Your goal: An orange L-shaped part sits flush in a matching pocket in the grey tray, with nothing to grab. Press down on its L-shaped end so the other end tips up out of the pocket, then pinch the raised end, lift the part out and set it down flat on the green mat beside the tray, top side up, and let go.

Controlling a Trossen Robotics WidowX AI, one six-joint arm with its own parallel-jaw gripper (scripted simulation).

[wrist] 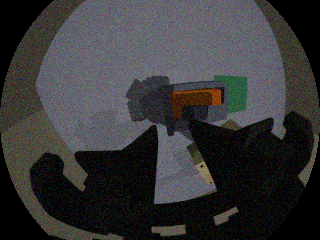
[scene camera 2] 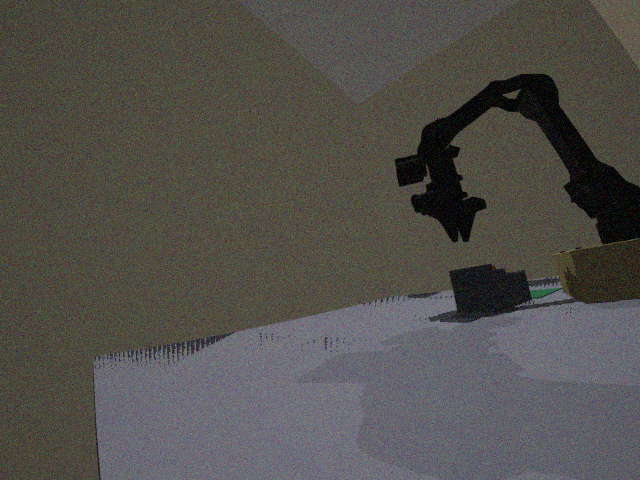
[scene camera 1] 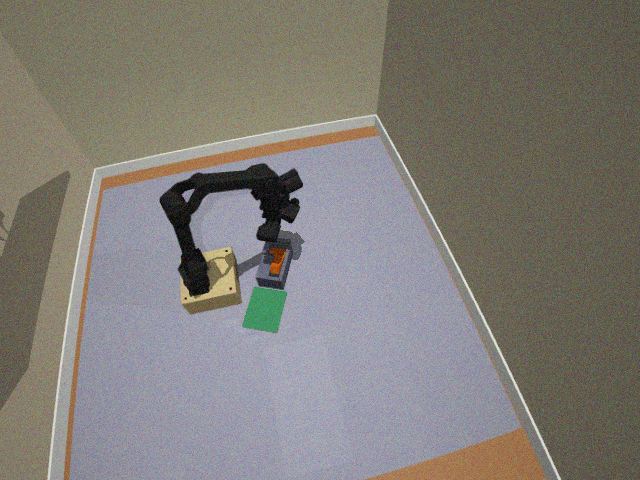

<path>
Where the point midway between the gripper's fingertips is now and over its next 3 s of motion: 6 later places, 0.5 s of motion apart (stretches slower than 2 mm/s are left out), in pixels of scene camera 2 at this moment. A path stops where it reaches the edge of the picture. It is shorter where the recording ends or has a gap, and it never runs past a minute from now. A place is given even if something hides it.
My gripper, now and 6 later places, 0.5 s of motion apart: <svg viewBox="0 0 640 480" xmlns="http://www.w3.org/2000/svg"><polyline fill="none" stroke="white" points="460,242 471,273 471,283 472,292 470,280 460,241 463,242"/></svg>
</path>
